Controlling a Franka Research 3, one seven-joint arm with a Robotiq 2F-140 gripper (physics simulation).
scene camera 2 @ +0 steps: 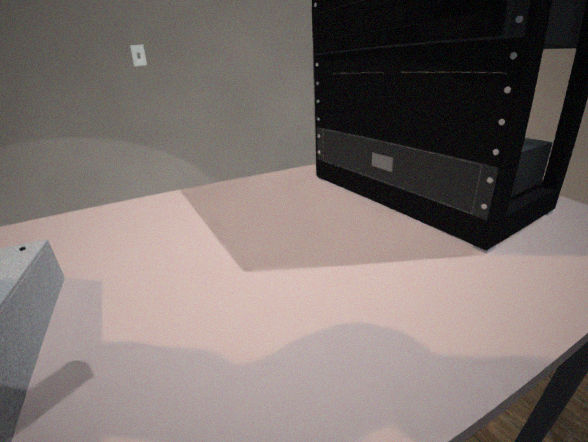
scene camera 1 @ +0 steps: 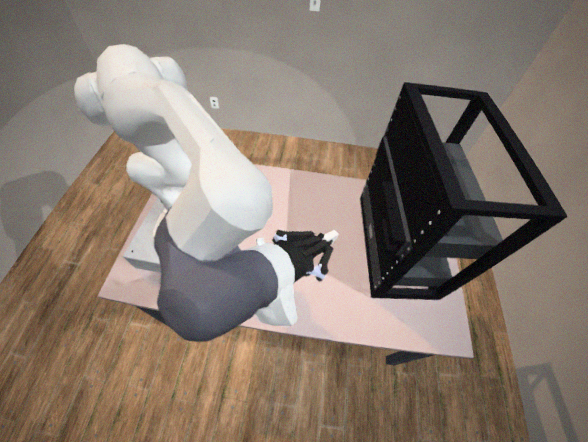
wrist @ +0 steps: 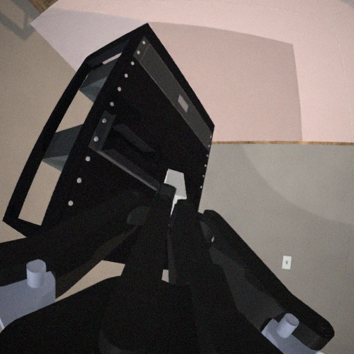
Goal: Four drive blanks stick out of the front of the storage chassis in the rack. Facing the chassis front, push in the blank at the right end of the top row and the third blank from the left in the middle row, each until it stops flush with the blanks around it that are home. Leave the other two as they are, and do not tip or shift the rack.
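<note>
The black storage chassis sits in the black rack, which stands upright. Its front is very dark. A dark blank-like block sticks out toward the chassis's right end; its row and exact place cannot be told. In scene camera 2 the chassis is partly cut off by the top edge. My gripper is shut and empty, with a white tip piece at its fingertips. It hangs over the table, in front of the rack and apart from it. In the wrist view the fingers hide part of the rack front.
A grey panel with a light label spans the rack's bottom front. The pink table bears the rack and the arm's grey base. Open black posts frame the rack's rear and sides.
</note>
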